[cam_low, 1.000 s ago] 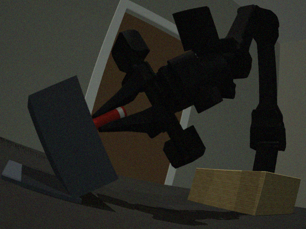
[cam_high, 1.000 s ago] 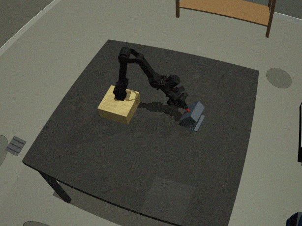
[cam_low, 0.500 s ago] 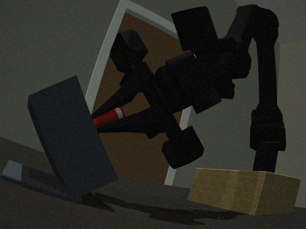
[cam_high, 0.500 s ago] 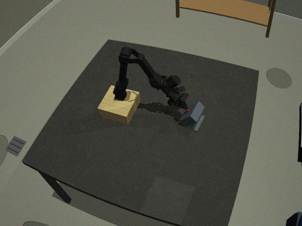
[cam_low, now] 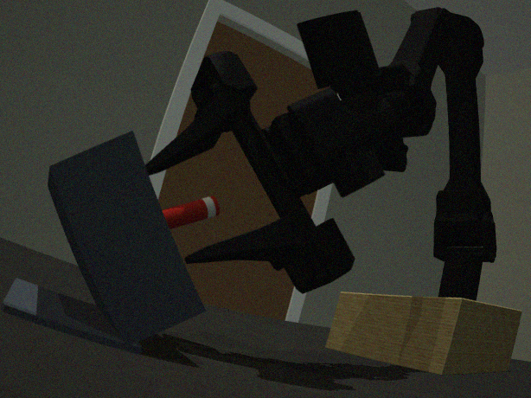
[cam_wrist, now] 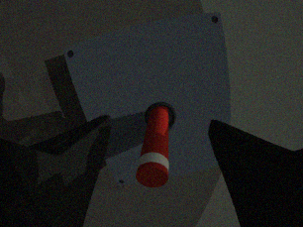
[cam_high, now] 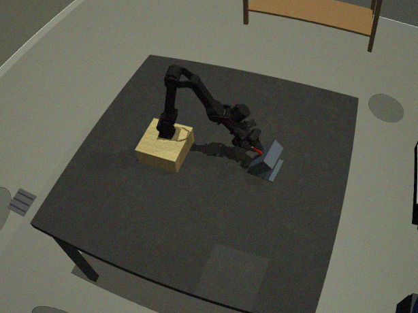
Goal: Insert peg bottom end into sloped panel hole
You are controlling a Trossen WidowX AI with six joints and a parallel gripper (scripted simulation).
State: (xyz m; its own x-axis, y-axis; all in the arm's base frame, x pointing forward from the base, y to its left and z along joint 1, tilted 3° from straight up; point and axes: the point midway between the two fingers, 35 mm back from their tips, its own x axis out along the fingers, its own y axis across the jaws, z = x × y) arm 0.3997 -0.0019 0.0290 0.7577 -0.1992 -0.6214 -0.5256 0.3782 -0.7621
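Now: the red peg 20 mm behind my gripper tip and 10 mm above it. From my gripper tip the other things lie so: sloped panel: 30 mm below, 30 mm ahead, 10 mm to the right; flat grey foot: 90 mm below, 50 mm ahead, 10 mm to the right.
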